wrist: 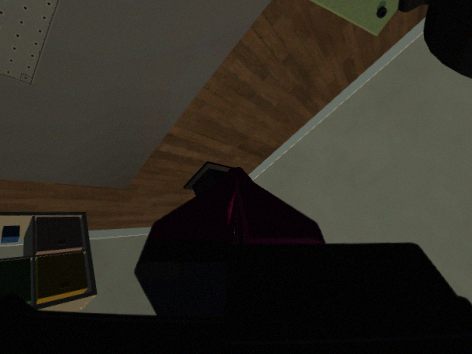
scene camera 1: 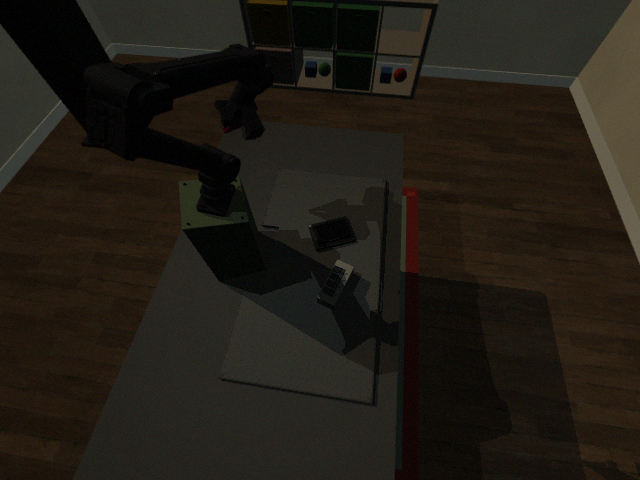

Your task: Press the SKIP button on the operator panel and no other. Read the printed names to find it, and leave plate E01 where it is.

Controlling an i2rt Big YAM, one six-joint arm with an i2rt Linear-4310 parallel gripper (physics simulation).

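Frame: origin at the arm's base, x ahead, y left, z up, level; centimetres.
Seen in the pictures: gripper, fingertip midpoint: (wrist: 235,176) (scene camera 1: 224,131); arm's base, origin of the base link: (scene camera 1: 216,199).
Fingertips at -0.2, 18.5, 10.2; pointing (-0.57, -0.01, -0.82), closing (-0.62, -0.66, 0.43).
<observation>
Offsets run from my fingertips to a thing's top centre, as dx, dy, dz. Level surfaces: height alone.
The operator panel @(+39.0, -28.5, -38.5) (scene camera 1: 328,295) is a small pale box with a column of dark buttons, right of centre in the scene view. Its printed names are too small and dark to read, so I cannot tell which button is SKIP. A dark rectangular plate @(+34.6, -5.5, -41.4) (scene camera 1: 332,233), which looks like plate E01, lies just behind the panel; no label is legible. My gripper (scene camera 1: 226,129) (wrist: 235,176) is shut with nothing between its magenta fingertips. It hangs high, behind and to the left of the panel and plate, well apart from both. Neither of them shows in the wrist view.
The panel and plate rest on a pale perforated board @(dz -44.0) (scene camera 1: 299,351) (wrist: 15,42) on a grey table @(dz -45.3) (scene camera 1: 175,392) (wrist: 100,115). A green base block (scene camera 1: 222,248) (wrist: 350,9) carries the arm. A red bar (scene camera 1: 411,232) lines the right edge. A dark pillar (scene camera 1: 51,56) stands behind the arm.
</observation>
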